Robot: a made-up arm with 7 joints.
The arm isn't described. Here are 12 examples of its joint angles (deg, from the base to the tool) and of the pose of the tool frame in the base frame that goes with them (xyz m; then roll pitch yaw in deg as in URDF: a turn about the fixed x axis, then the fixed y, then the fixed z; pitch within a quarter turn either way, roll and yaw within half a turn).
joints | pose
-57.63 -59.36 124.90 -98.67 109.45 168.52 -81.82 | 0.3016 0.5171 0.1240 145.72 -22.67 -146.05
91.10 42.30 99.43 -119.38 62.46 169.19 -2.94 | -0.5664 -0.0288 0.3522 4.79 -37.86 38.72
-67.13 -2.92 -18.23 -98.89 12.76 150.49 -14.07 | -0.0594 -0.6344 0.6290 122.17 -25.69 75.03
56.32 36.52 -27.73 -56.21 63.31 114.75 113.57 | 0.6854 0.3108 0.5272 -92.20 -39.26 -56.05
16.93 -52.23 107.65 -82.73 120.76 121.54 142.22 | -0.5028 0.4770 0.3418 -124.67 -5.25 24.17
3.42 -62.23 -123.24 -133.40 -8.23 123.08 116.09 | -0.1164 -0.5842 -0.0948 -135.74 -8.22 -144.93
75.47 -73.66 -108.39 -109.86 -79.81 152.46 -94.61 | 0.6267 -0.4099 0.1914 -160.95 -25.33 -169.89
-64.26 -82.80 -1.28 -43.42 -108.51 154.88 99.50 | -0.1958 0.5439 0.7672 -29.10 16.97 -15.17
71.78 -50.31 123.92 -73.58 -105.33 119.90 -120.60 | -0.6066 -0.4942 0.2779 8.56 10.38 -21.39
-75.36 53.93 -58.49 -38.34 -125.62 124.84 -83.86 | -0.1454 -0.7286 0.5148 -2.47 39.86 60.53
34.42 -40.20 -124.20 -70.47 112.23 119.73 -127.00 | -0.1923 -0.8009 0.3341 84.40 41.99 93.51
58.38 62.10 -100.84 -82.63 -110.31 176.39 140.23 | 0.6946 -0.1283 0.5127 134.41 34.53 129.08
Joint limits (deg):
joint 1: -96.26..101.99
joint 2: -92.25..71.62
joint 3: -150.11..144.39
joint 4: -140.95..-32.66
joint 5: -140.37..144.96
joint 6: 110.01..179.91
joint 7: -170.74..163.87
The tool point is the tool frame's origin. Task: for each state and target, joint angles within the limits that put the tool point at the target. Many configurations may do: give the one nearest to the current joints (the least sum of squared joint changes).
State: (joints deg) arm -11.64 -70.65 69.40 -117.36 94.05 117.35 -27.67
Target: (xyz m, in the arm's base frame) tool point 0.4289 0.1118 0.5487
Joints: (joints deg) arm -27.62 -65.52 51.55 -140.95 104.13 132.48 -28.65
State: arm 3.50 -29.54 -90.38 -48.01 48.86 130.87 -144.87
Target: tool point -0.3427 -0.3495 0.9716
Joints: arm -7.25 -11.02 -96.27 -35.22 40.19 116.82 -147.23
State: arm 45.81 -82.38 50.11 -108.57 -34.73 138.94 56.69
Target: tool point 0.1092 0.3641 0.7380
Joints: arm 28.52 -66.46 31.46 -139.35 -33.14 137.01 56.39
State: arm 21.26 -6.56 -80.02 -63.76 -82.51 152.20 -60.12
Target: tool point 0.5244 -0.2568 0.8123
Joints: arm 34.27 5.46 -65.21 -65.18 -85.14 156.61 -60.03
